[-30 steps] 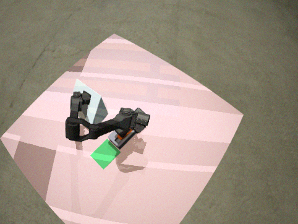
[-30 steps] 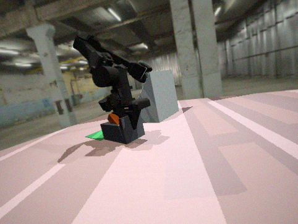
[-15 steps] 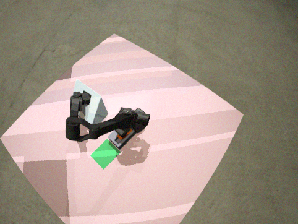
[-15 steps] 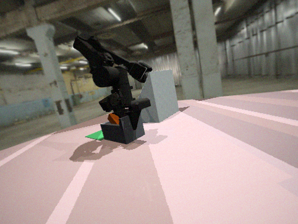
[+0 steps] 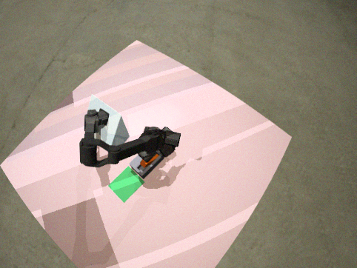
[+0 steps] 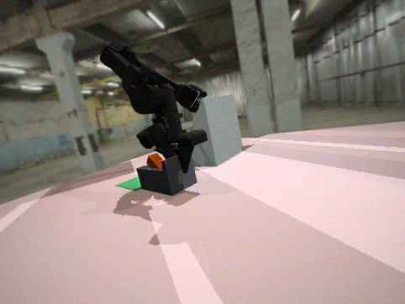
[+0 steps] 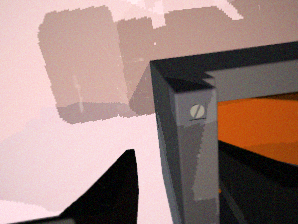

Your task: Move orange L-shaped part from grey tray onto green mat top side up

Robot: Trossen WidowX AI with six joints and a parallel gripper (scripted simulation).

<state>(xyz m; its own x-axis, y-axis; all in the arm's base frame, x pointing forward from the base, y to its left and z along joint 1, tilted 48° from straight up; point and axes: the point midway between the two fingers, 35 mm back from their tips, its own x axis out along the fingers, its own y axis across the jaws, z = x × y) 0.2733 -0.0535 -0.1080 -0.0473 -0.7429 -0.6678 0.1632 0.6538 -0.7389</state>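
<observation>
Now: the orange L-shaped part 10 mm behind my gripper tip and 50 mm to the right of it. Also, from my gripper tip: green mat: 40 mm behind, 220 mm to the right, 60 mm below.
</observation>
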